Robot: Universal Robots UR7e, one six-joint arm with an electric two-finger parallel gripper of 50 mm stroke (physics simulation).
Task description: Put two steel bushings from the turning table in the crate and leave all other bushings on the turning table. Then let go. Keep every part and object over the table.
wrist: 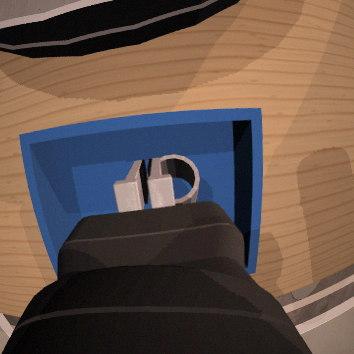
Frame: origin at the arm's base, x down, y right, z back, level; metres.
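Where they show: gripper, between the fingertips: (148, 173).
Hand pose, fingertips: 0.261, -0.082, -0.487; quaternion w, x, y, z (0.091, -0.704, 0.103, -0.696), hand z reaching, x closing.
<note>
Each offset is from my fingertips to the top centre of the thing, as dx, dy, dz. "spot": to the spot under its first point. Level surfaces: height alone.
My gripper (148, 173) is over the blue crate @[spot: -0.007, -0.033, +0.076] (257, 175), its fingers nearly together. It is shut on a steel bushing @[-0.017, -0.020, +0.013] (196, 181), a pale ring with a dark inside, gripped by its wall. The ring sticks out to the right of the right-hand finger; its lower part is hidden behind the gripper body. Its exact height above the crate floor is hard to tell. The near side of the crate is hidden by the gripper body. Part of the turning table (100, 36) shows at the upper left, with a black side and a grey top. No bushings show on that part.
The wooden table top @[dx +0.044] (300, 120) surrounds the crate, with shadows on it. The turning table stands beyond the crate's far wall, with a strip of wood between them. The curved table edge and pale bands show at the lower right.
</note>
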